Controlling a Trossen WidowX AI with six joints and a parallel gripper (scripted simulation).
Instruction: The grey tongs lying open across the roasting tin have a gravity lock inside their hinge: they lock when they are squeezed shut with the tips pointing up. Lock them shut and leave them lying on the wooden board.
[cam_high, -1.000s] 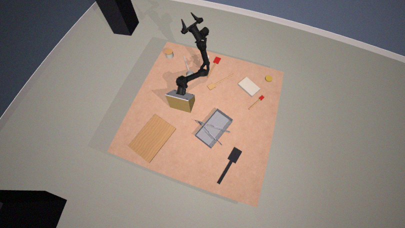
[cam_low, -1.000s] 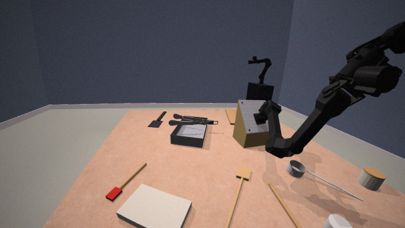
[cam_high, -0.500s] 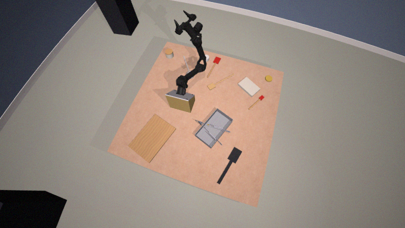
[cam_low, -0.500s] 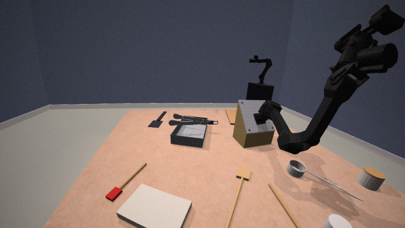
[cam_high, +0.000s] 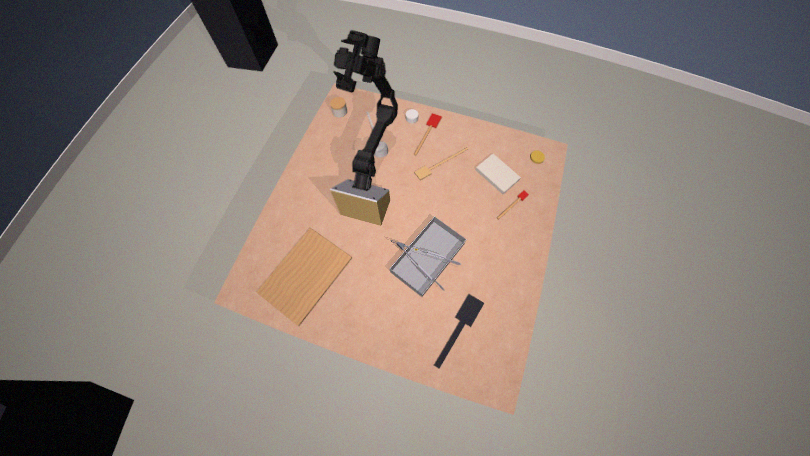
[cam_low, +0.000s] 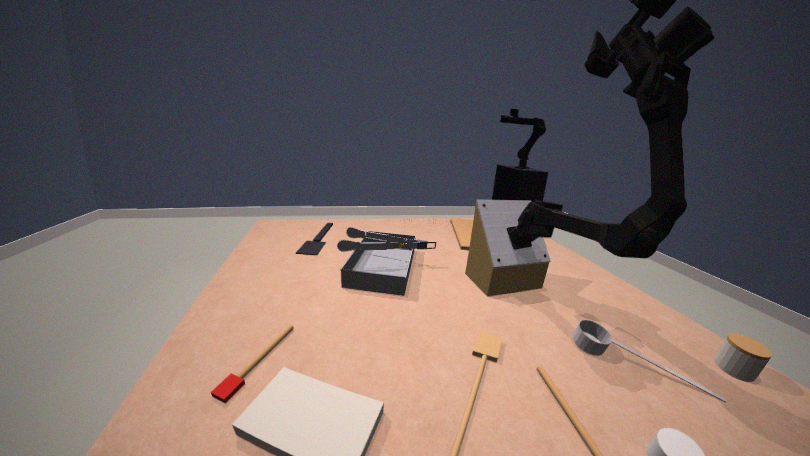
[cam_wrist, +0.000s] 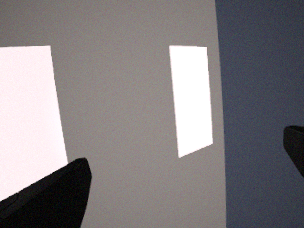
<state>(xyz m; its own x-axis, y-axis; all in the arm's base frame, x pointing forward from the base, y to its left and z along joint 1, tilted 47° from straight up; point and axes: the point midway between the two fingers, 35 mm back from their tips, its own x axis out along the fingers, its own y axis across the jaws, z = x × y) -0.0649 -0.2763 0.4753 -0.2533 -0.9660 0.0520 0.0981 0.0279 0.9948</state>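
Right now my gripper tip is 64 cm above the yellow slider, 32 cm to the left of it and 32 cm short of it. Round my gripper tip: white block (69 cm below, 61 cm ahead, 16 cm to the left); roasting tin (68 cm below, 38 cm ahead, 32 cm to the right); wooden board (70 cm below, 52 cm to the right, 12 cm behind).
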